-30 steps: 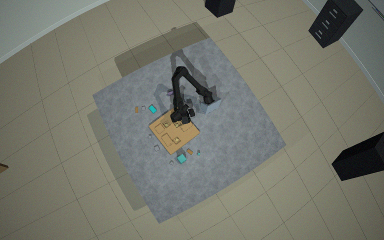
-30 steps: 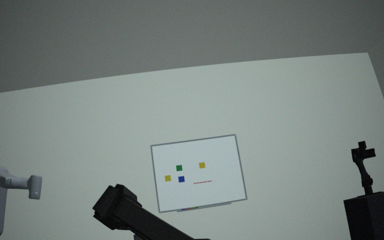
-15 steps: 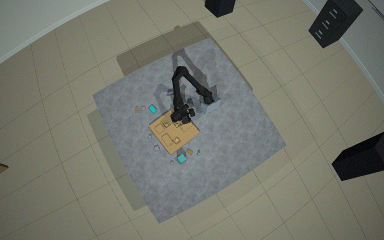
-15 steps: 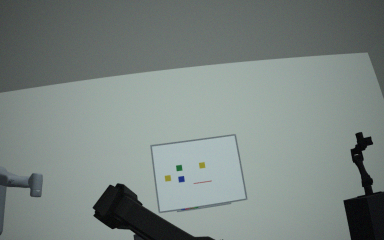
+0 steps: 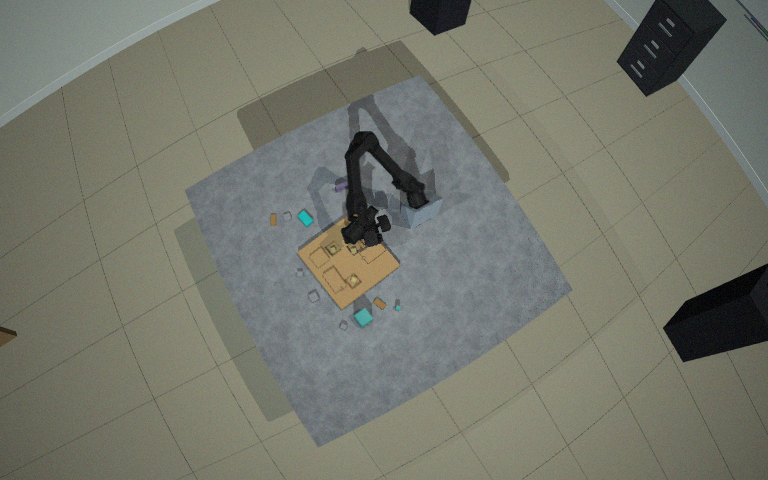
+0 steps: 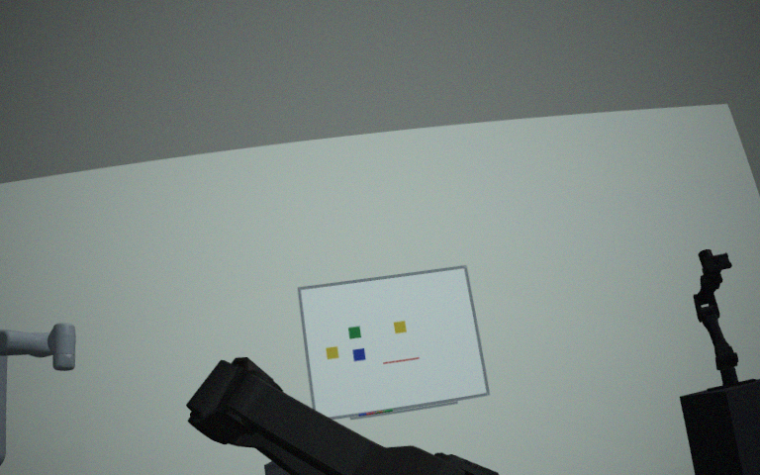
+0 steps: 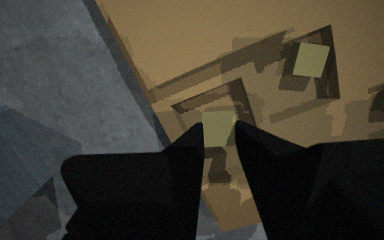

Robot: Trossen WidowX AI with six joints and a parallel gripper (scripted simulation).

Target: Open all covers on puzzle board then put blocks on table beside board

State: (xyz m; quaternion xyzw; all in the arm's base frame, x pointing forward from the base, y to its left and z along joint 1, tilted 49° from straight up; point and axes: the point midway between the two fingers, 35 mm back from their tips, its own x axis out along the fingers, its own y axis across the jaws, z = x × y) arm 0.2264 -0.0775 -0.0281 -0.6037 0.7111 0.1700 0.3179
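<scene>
Now: the tiny teal cube 60 mm ahead of my gripper tip, 310 mm to the left of it and 20 mm below it. Round my gripper tip: purple block (50 mm behind, 240 mm to the right, 20 mm below); then tan puzzle board (110 mm ahead, 20 mm to the left, 20 mm below); then orange block (100 mm ahead, 260 mm to the left, 30 mm below).
</scene>
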